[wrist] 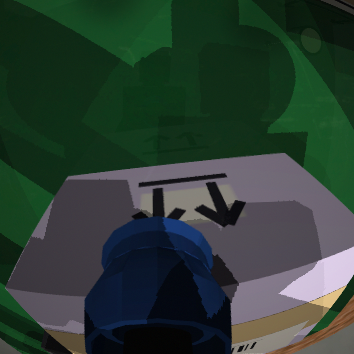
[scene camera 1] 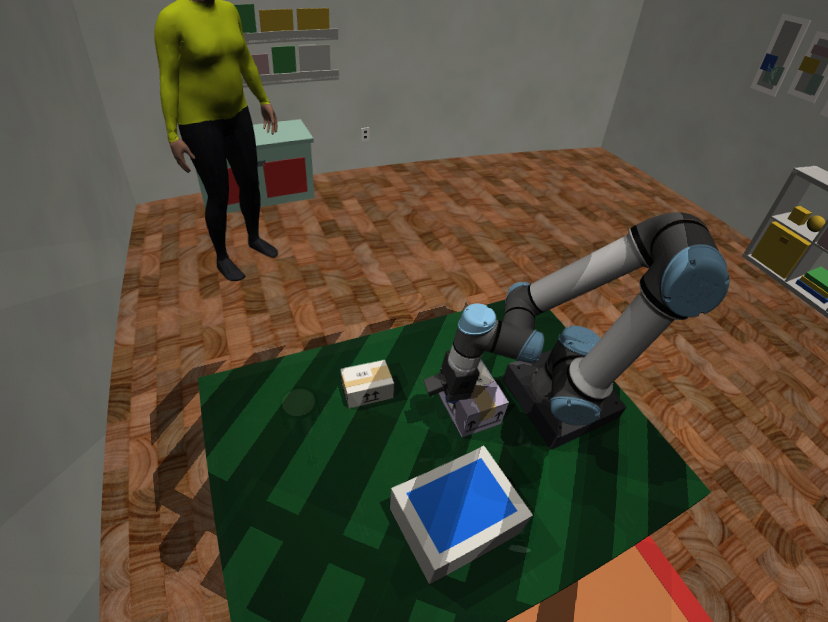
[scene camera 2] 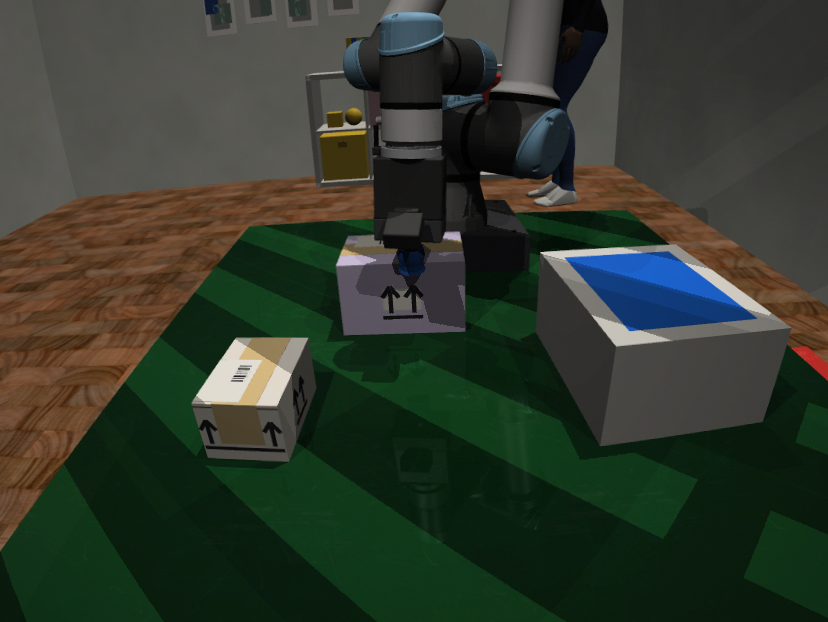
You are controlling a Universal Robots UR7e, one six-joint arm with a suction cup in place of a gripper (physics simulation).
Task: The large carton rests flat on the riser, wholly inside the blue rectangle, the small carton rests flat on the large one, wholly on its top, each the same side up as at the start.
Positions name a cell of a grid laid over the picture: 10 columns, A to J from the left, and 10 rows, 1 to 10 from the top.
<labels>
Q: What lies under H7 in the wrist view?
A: A large carton.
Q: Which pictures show the large carton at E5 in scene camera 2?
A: The wrist view, scene camera 1 and scene camera 2: all of them.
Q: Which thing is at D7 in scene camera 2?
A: A small carton.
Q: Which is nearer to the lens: the riser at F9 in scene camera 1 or the small carton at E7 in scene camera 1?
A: The riser.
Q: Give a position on my suction cup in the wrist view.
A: E8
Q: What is my suction cup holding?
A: A large carton.
</labels>
